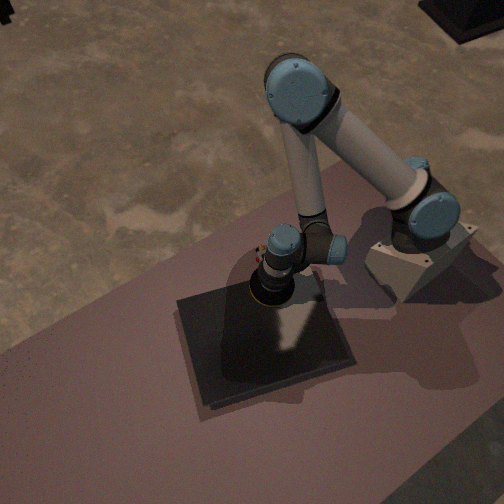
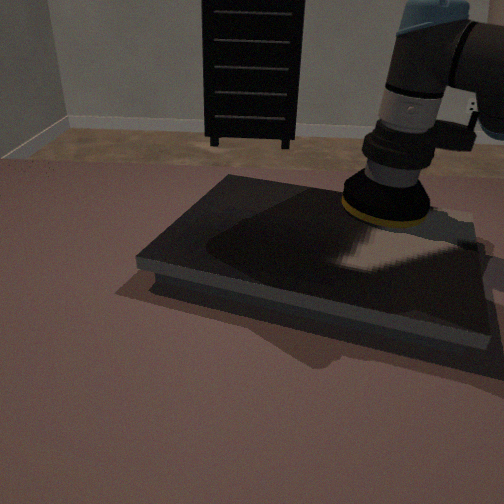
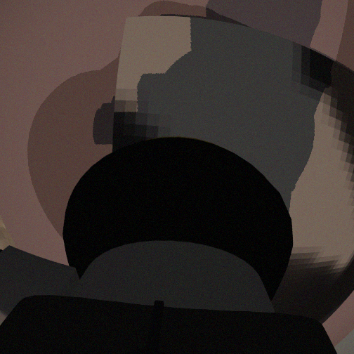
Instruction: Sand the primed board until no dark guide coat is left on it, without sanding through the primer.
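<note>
The board (image 1: pixel 210 345) (image 2: pixel 195 220) lies flat, with dark guide coat over its left and front parts. A pale sanded patch (image 1: pixel 290 330) (image 2: pixel 370 255) (image 3: pixel 320 205) runs from its back right corner towards the middle, partly under the arm's shadow. Small dark remnants (image 1: pixel 319 297) (image 3: pixel 315 65) show at the right edge, and dark coat (image 3: pixel 135 125) shows at the back edge beside the pad. My sander (image 1: pixel 271 290) (image 2: pixel 386 200) (image 3: pixel 177 190) is at the board's back edge, right of the middle, its pad at the surface. Firm contact cannot be told; the surface under it is hidden.
The board stands raised on a smaller dark support (image 2: pixel 200 289) on the pinkish table (image 1: pixel 100 400) (image 2: pixel 150 400). The arm's base block (image 1: pixel 405 272) stands behind and right of the board. A black drawer cabinet (image 2: pixel 252 65) stands at the far wall.
</note>
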